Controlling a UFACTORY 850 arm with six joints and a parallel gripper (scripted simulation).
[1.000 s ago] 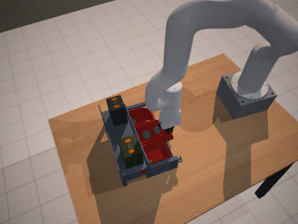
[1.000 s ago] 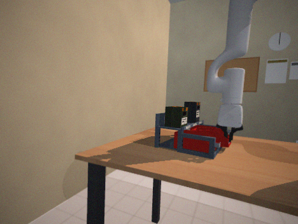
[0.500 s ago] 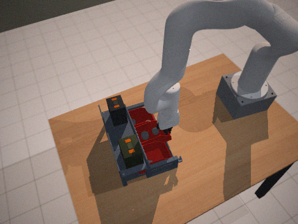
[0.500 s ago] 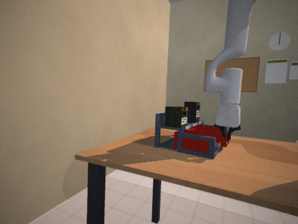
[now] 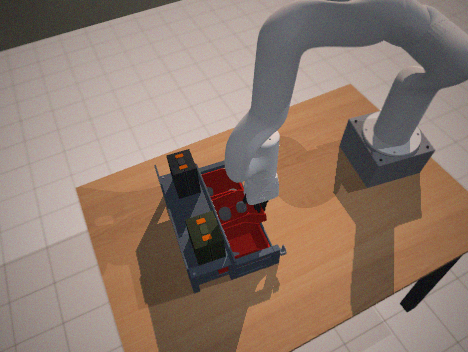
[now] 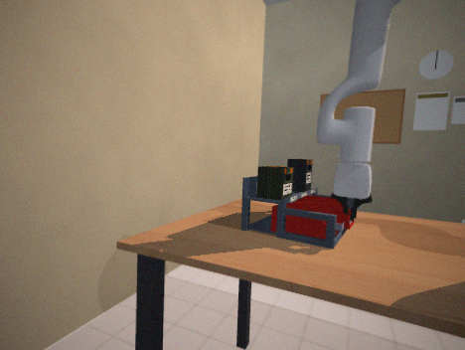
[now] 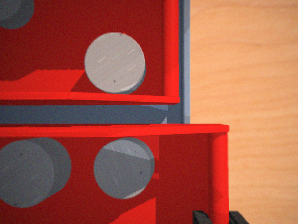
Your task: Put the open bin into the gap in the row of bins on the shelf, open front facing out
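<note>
Right now the blue-grey shelf is 12 cm ahead of my hand and 5 cm to the right of it. From my hand the other things lie so: grey disc 2 cm ahead, 11 cm to the right, 4 cm below.
</note>
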